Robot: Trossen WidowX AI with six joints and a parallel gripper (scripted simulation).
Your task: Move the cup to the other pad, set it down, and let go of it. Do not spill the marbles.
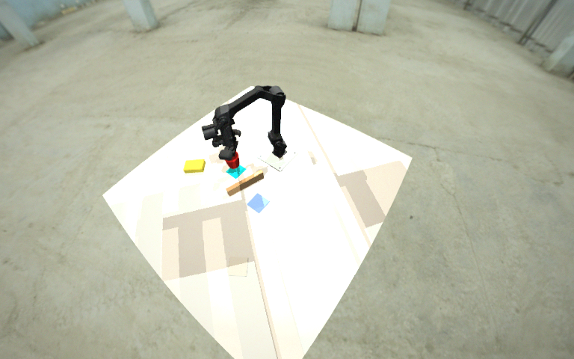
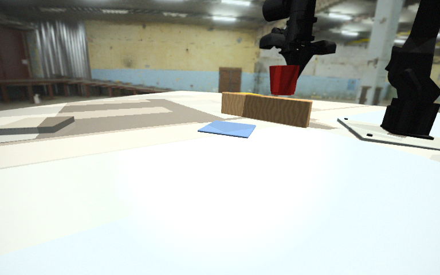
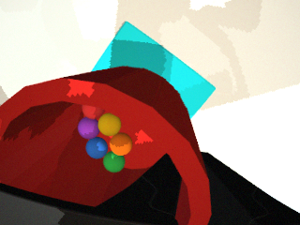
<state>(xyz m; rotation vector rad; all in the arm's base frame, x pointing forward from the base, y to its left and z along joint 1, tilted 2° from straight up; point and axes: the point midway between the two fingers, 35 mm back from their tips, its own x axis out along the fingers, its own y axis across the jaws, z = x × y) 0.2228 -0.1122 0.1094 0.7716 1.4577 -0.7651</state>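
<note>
The cyan pad lies 10 cm below my gripper tip, 2 cm to the left of it and 2 cm ahead of it. From my gripper tip the other things lie so: wooden bar: 13 cm to the left, 7 cm below, 5 cm ahead; then blue pad: 25 cm to the left, 10 cm below, 8 cm ahead; then red cup: 3 cm ahead, 2 cm to the left.
</note>
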